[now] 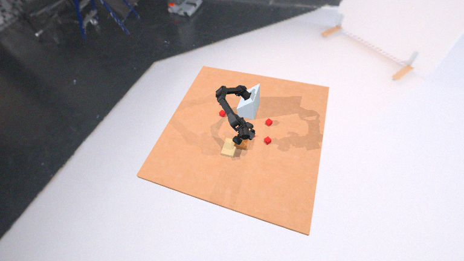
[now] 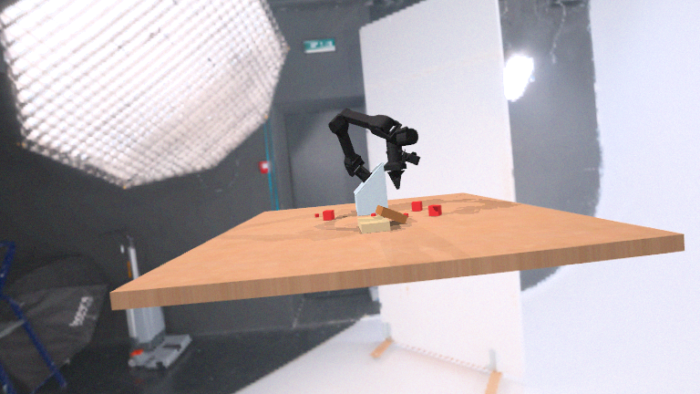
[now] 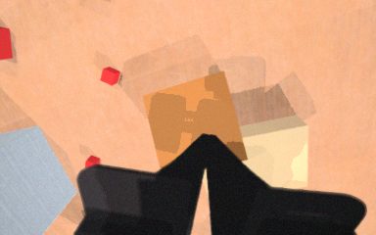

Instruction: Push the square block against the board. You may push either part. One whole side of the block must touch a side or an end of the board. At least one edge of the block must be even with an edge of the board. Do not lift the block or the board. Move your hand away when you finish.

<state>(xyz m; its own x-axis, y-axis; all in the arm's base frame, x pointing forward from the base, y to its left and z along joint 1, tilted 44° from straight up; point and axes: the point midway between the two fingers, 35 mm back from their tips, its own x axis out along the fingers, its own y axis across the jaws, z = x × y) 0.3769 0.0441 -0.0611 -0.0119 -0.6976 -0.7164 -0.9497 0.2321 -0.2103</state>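
Right now my gripper tip is 9 cm above the square block, 3 cm to the left of it and 2 cm past it. Round my gripper tip: board: 11 cm to the right, 11 cm below, 4 cm ahead.
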